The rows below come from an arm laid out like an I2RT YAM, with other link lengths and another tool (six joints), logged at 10 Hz.
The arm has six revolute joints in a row. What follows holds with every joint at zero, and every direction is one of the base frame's. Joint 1 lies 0.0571 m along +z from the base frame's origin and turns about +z. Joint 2 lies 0.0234 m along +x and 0.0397 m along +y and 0.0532 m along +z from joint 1 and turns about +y. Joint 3 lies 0.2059 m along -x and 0.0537 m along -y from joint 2 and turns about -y. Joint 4 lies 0.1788 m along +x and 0.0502 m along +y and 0.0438 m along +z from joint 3 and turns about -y. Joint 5 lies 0.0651 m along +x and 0.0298 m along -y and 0.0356 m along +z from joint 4 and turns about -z. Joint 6 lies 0.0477 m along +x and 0.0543 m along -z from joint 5 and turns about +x. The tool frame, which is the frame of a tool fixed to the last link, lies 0.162 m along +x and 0.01 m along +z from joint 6; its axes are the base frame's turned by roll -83.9, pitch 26.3 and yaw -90 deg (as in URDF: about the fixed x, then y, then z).
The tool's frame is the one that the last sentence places.
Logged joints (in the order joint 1, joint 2, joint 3, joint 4, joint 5, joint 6), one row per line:
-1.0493 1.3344 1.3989 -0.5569 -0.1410 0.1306
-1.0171 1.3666 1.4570 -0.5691 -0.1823 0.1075
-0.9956 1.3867 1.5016 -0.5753 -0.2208 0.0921
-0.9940 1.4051 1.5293 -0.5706 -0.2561 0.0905
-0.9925 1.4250 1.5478 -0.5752 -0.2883 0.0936
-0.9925 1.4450 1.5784 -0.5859 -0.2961 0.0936
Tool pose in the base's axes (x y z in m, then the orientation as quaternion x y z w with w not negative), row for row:
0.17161 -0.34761 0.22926 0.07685 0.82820 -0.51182 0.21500
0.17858 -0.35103 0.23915 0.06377 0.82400 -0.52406 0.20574
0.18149 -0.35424 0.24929 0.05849 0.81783 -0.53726 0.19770
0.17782 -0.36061 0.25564 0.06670 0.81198 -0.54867 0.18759
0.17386 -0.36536 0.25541 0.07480 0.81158 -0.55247 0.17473
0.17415 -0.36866 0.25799 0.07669 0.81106 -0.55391 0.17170
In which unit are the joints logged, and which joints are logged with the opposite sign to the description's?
The joints are logged in radians. Opposite sign: joint 5.
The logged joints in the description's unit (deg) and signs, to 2 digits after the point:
-60.12 76.46 80.15 -31.91 8.08 7.48
-58.28 78.30 83.48 -32.61 10.45 6.16
-57.04 79.45 86.04 -32.96 12.65 5.28
-56.95 80.51 87.62 -32.69 14.67 5.19
-56.87 81.65 88.68 -32.96 16.52 5.36
-56.87 82.79 90.44 -33.57 16.97 5.36

